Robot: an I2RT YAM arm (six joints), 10 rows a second.
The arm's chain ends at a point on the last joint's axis. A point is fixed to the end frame.
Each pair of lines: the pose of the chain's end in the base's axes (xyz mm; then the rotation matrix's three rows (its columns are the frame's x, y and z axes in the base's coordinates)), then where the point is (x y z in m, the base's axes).
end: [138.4 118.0 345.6], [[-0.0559 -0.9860 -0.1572], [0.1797 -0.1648 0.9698], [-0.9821 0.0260 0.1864]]
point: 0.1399 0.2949 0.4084
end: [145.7 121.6 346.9], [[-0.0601 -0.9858 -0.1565], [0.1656 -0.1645 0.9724], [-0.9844 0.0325 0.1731]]
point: 0.1475 0.2994 0.4072
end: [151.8 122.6 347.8], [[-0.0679 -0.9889 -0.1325], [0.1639 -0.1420 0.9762], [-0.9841 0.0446 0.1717]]
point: 0.1583 0.3004 0.4075
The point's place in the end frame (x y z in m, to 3 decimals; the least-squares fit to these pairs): -0.030 -0.029 0.183
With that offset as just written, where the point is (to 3 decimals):
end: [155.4 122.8 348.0], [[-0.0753 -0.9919 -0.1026], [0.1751 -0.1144 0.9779], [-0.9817 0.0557 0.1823]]
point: 0.168 0.300 0.409
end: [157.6 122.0 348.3], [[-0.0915 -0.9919 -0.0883], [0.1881 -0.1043 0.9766], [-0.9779 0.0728 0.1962]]
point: 0.173 0.298 0.411
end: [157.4 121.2 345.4], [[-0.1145 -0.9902 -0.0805], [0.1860 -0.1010 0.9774], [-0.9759 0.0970 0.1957]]
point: 0.175 0.297 0.408
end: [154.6 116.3 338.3], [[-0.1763 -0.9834 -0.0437], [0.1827 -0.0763 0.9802], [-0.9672 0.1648 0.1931]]
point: 0.180 0.292 0.398
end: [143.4 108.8 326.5], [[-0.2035 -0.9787 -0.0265], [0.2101 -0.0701 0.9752], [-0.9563 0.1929 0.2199]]
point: 0.173 0.283 0.390
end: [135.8 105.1 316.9], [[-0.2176 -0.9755 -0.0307], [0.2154 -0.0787 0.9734], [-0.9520 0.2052 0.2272]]
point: 0.165 0.279 0.381
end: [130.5 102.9 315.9], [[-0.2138 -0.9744 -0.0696], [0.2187 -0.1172 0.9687], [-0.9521 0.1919 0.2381]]
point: 0.152 0.277 0.382
